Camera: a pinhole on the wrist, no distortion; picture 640 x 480 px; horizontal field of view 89.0 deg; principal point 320.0 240.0 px. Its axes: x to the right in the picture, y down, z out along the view. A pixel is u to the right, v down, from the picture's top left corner.
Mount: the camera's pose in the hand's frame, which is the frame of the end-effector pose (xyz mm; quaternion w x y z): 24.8 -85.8 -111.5 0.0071 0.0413 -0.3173 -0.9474
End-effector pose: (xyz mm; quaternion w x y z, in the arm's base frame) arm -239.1 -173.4 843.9 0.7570 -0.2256 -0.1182 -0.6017
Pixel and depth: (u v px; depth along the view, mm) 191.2 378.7 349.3
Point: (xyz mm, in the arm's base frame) -171.5 -155.8 1132.6
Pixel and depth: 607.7 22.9 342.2
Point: -34.3 136.5 651.0
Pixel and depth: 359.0 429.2 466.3
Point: -241.9 87.2 1179.9
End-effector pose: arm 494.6 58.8 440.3 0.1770 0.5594 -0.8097 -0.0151
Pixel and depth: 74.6 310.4 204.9
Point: 410.0 -100.6 401.7
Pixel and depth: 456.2 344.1 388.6
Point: 431.1 185.0 159.7
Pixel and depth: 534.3 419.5 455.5
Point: 499.6 270.5 -5.8
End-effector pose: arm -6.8 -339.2 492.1 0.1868 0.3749 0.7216 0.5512
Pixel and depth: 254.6 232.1 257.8
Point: 46.8 -228.2 541.0
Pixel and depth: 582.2 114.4 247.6
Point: 171.6 -460.2 582.9
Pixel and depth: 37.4 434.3 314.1
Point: -7.7 34.8 409.5
